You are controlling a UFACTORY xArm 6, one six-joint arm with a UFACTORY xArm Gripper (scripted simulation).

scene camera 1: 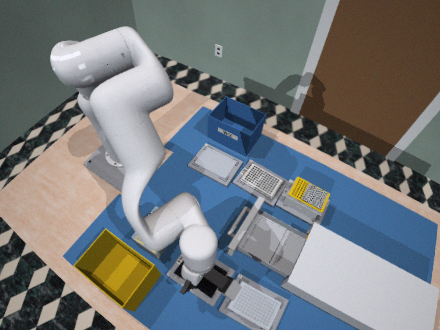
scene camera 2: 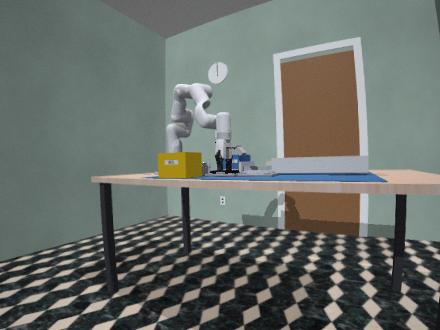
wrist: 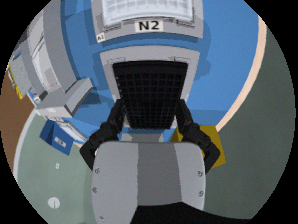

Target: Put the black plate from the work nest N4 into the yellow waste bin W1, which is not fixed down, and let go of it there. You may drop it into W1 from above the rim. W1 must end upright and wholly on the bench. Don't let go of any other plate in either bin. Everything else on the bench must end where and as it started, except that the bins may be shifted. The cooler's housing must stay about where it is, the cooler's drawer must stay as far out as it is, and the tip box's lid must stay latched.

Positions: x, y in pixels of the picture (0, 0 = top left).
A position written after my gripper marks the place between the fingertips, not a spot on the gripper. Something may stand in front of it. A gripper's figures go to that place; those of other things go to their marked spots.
Scene:
My gripper (scene camera 1: 200, 272): 79 cm from the lens. A cooler (scene camera 1: 339, 277) is 81 cm from the lens. A blue bin (scene camera 1: 249, 121) is 106 cm from the lens. A yellow waste bin W1 (scene camera 1: 120, 270) is 85 cm from the lens. The marked spots on the cooler and the blue bin are 65 cm apart.

